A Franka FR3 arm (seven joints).
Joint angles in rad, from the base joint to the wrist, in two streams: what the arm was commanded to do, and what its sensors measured. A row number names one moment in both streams.
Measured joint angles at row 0:
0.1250, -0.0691, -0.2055, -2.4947, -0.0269, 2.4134, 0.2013
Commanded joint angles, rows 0 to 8:
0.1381, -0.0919, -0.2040, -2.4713, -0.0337, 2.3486, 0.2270
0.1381, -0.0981, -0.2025, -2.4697, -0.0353, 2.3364, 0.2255
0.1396, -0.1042, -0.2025, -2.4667, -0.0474, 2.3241, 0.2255
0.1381, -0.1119, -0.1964, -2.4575, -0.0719, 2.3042, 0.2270
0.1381, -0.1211, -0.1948, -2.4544, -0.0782, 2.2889, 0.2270
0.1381, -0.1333, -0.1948, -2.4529, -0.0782, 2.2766, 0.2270
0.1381, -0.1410, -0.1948, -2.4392, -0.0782, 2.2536, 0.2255
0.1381, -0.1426, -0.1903, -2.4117, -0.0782, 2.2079, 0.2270
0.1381, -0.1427, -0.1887, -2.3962, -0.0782, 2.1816, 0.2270
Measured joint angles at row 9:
0.1260, -0.1194, -0.1927, -2.4425, -0.0655, 2.2760, 0.2055
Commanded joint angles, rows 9 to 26:
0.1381, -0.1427, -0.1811, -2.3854, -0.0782, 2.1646, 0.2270
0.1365, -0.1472, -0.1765, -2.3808, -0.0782, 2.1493, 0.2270
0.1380, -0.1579, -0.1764, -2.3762, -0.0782, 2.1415, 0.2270
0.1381, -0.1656, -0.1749, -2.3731, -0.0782, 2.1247, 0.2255
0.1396, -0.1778, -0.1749, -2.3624, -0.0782, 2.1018, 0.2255
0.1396, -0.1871, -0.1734, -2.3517, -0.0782, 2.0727, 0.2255
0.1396, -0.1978, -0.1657, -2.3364, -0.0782, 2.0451, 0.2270
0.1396, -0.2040, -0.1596, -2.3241, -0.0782, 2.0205, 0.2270
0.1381, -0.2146, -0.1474, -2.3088, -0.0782, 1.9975, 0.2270
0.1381, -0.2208, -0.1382, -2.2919, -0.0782, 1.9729, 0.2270
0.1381, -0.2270, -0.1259, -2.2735, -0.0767, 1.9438, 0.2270
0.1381, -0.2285, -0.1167, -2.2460, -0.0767, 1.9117, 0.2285
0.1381, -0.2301, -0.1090, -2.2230, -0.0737, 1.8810, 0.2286
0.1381, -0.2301, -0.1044, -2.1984, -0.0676, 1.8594, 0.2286
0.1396, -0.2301, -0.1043, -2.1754, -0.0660, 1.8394, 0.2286
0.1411, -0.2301, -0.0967, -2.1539, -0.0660, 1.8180, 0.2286
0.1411, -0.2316, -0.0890, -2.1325, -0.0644, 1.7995, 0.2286
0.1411, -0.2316, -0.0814, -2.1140, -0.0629, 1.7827, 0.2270
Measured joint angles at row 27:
0.1276, -0.2293, -0.0938, -2.1793, -0.0650, 1.8515, 0.2138
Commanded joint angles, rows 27 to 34:
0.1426, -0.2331, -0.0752, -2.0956, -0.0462, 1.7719, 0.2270
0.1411, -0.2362, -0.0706, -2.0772, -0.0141, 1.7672, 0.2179
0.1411, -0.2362, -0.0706, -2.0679, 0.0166, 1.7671, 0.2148
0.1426, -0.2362, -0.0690, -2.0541, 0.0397, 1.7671, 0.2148
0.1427, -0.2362, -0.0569, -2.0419, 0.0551, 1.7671, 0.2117
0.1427, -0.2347, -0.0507, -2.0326, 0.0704, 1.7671, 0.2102
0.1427, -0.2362, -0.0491, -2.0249, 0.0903, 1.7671, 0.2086
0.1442, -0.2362, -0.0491, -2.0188, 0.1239, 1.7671, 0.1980
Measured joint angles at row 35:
0.1395, -0.2331, -0.0543, -2.0520, 0.0503, 1.7924, 0.2136
